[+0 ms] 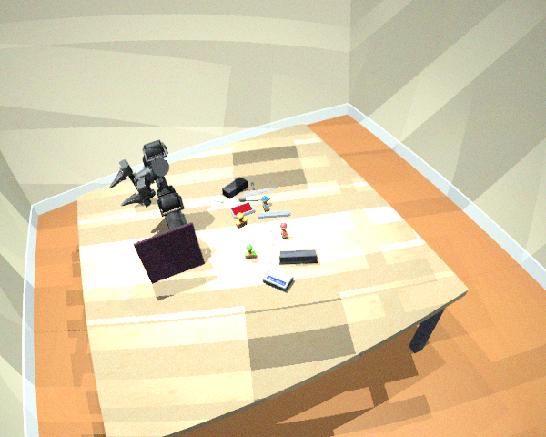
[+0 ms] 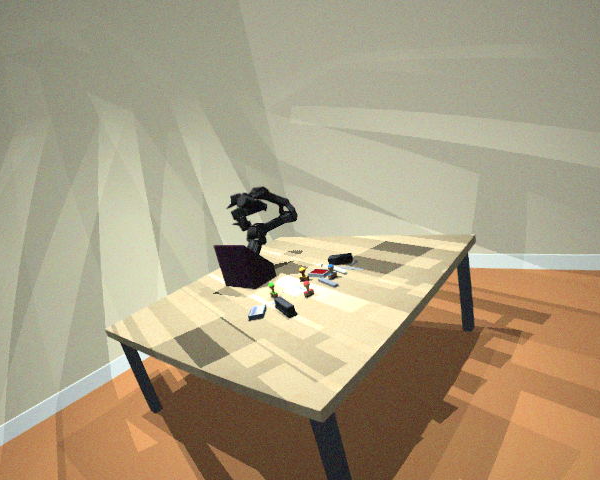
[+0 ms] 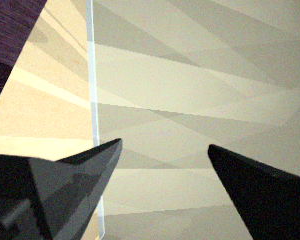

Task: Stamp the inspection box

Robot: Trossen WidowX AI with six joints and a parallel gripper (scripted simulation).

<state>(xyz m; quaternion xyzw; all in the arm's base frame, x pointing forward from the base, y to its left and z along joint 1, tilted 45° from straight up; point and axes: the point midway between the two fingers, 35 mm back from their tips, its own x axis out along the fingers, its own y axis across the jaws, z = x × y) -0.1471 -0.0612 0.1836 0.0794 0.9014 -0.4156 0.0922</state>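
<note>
Now: the green-knobbed stamp 390 mm ahead of my gripper tip, 220 mm to the right of it and 290 mm below it. The rest, counted from my gripper tip: red ink pad: 460 mm ahead, 20 mm to the left, 310 mm below; yellow-knobbed stamp: 420 mm ahead, 50 mm to the right, 290 mm below; white inspection card: 450 mm ahead, 150 mm to the right, 320 mm below.
</note>
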